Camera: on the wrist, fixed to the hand. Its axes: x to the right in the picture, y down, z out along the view.
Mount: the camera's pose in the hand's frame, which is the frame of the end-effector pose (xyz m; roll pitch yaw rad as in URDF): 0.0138 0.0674 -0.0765 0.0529 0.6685 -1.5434
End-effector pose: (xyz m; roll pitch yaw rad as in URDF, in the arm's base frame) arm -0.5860 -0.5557 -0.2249 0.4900 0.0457 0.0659
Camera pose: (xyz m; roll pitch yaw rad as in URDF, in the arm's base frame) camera -0.5802 -0.4596 -0.2613 -0.0290 1.1582 -1.5557
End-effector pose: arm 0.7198 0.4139 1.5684 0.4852 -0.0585 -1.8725
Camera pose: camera 0.8061 0.3704 1.5330 0.2267 1.1465 3.0228
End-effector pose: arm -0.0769 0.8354 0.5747 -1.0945 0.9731 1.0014
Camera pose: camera -0.0838 0.7558 0.5098 -0.9825 -0.2163 -0.1991
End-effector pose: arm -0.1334 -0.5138 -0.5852 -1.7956 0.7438 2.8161
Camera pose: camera -0.0832 -0.4362 -0.6303 -1.1060 -0.7074 2.2158
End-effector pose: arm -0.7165 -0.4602 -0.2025 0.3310 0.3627 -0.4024
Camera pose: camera -0.6864 -0.3767 -0.2546 -0.5533 0.9174 -2.4488
